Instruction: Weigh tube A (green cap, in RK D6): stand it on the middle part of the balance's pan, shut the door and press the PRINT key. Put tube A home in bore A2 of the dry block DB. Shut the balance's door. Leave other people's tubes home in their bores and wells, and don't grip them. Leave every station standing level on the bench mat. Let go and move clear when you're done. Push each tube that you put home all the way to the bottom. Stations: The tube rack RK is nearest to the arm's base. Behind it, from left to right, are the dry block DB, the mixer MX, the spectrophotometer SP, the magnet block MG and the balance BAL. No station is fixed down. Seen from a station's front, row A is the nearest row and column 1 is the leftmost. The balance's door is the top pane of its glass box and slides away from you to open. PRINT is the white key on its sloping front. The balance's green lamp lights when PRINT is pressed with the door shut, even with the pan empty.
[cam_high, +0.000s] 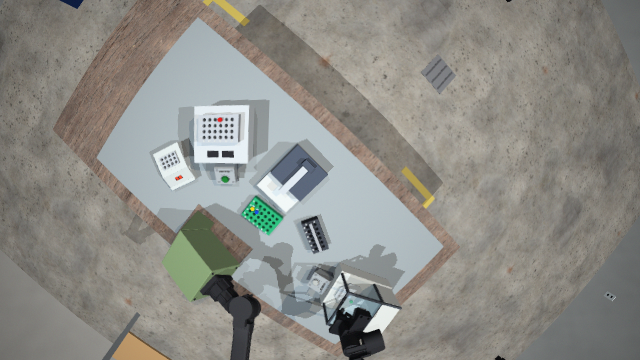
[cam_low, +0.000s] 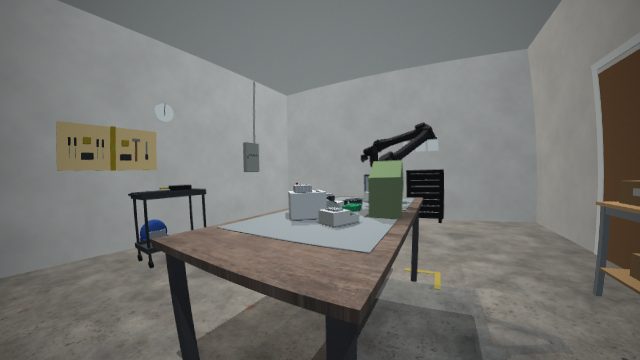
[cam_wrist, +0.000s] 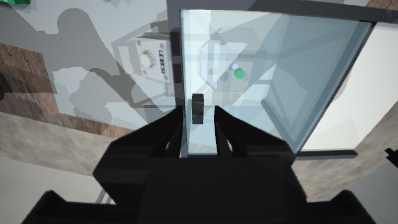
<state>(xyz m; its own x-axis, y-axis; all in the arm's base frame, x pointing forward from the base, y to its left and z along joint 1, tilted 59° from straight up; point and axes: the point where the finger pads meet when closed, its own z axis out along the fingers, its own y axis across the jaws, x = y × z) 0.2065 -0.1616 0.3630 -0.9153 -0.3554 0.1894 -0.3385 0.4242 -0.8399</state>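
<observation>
Now: hand 3 cm to the left of the sliding door, 1 cm short of it and 1 cm above it. Also, from my hand: green-capped tube: 12 cm below, 5 cm to the right, 2 cm ahead; then white print key: 16 cm below, 8 cm to the left, 3 cm behind; then balance pan: 15 cm below, 5 cm to the right, 2 cm ahead.
</observation>
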